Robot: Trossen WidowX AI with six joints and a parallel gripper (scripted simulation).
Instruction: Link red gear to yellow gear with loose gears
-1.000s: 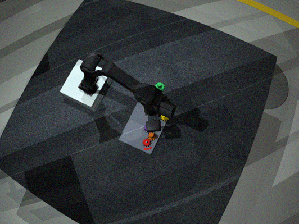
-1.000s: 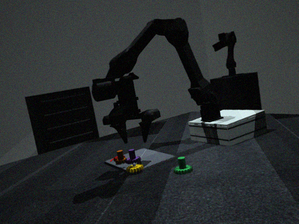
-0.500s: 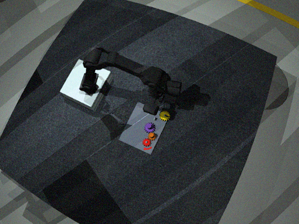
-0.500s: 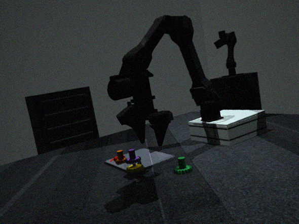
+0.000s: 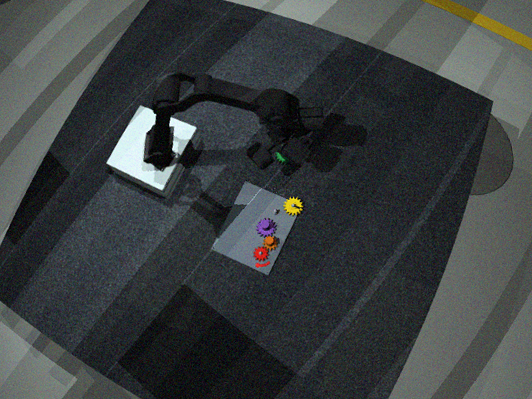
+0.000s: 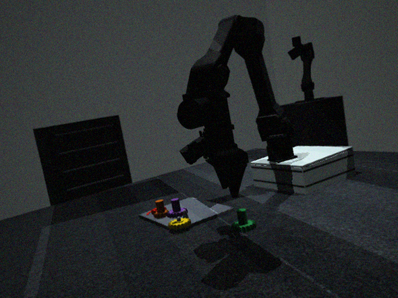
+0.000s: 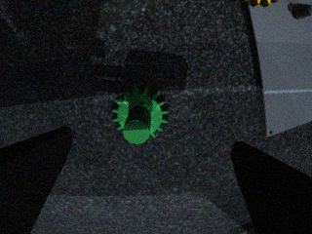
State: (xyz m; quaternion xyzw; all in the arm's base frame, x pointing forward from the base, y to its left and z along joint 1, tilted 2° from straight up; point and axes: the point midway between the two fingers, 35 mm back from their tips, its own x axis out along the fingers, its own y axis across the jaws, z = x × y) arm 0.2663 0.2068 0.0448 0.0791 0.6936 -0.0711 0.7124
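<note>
Now: the green gear 60 mm below my gripper tip, 20 mm to the left of it and 10 mm behind it. Round my gripper tip: orange gear: 210 mm to the right, 110 mm ahead, 50 mm below; then purple gear: 180 mm to the right, 80 mm ahead, 50 mm below; then yellow gear: 100 mm ahead, 90 mm to the right, 60 mm below.
</note>
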